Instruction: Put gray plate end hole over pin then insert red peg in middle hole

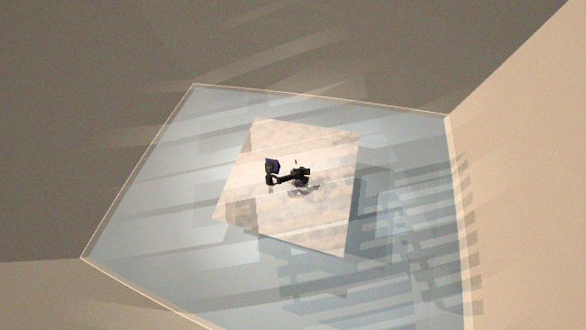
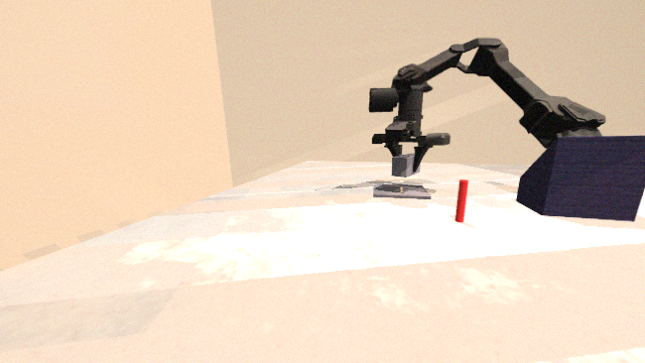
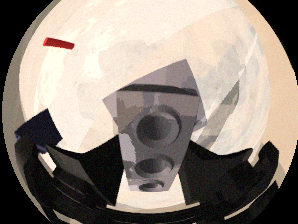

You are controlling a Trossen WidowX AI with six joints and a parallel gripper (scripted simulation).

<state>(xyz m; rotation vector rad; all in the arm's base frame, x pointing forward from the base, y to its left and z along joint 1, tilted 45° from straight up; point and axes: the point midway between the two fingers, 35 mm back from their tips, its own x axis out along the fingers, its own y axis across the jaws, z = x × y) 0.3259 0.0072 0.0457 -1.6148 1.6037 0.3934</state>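
The gray plate lies 30 mm above my gripper tip. Also, from my gripper tip: square base (10 mm ahead, 10 mm to the left, 50 mm below); red peg (110 mm behind, 170 mm to the left, 20 mm below).
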